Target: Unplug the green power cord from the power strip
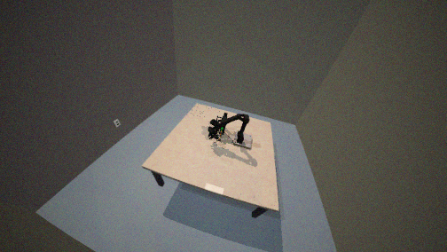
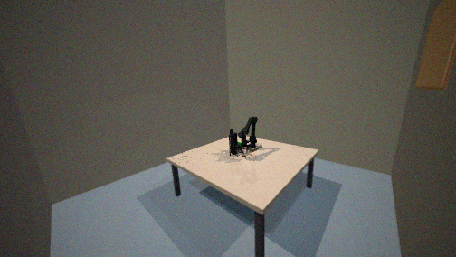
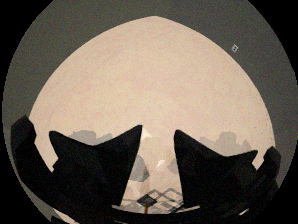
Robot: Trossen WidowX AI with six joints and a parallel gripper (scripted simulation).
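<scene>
My gripper tip is now 90 mm past the green plug, 180 mm to the left of it and 60 mm below it.
</scene>
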